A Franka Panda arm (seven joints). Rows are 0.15 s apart.
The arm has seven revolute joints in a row. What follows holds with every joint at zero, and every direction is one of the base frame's. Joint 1 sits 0.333 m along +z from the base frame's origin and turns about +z. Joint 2 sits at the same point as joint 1 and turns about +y. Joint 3 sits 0.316 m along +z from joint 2 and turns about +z. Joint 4 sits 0.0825 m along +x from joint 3 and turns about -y. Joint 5 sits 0.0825 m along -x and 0.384 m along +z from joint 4 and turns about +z. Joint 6 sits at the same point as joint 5 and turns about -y. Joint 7 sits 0.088 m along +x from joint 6 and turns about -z. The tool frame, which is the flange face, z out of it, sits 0.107 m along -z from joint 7; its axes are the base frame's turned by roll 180, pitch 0 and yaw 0 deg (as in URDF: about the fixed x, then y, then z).
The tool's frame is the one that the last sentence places.
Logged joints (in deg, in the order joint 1, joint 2, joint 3, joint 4, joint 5, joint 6, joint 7), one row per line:
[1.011, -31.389, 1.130, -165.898, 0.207, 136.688, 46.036]
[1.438, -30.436, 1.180, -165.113, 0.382, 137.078, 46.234]
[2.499, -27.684, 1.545, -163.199, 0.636, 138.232, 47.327]
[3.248, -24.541, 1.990, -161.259, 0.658, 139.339, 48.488]
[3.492, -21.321, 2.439, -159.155, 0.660, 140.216, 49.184]
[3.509, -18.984, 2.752, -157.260, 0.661, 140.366, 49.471]
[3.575, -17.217, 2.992, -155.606, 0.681, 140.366, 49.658]
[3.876, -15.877, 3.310, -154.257, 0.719, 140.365, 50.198]
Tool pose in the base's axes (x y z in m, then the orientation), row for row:
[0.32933, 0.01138, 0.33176, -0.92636, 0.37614, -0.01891, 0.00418]
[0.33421, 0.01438, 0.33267, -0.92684, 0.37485, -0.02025, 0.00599]
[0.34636, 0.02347, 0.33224, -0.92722, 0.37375, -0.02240, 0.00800]
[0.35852, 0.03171, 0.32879, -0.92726, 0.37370, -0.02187, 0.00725]
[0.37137, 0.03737, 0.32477, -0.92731, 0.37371, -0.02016, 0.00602]
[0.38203, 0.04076, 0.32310, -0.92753, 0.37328, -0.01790, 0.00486]
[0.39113, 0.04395, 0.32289, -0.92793, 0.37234, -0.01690, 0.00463]
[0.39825, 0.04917, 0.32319, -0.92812, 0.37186, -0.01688, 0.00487]
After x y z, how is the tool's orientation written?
As a quaternion, x y z w.
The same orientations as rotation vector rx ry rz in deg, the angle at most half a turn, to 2 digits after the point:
[-166.30, 67.53, -3.39]
[-166.20, 67.22, -3.63]
[-166.06, 66.93, -4.01]
[-166.14, 66.96, -3.92]
[-166.28, 67.01, -3.61]
[-166.44, 66.98, -3.21]
[-166.54, 66.82, -3.03]
[-166.55, 66.73, -3.03]

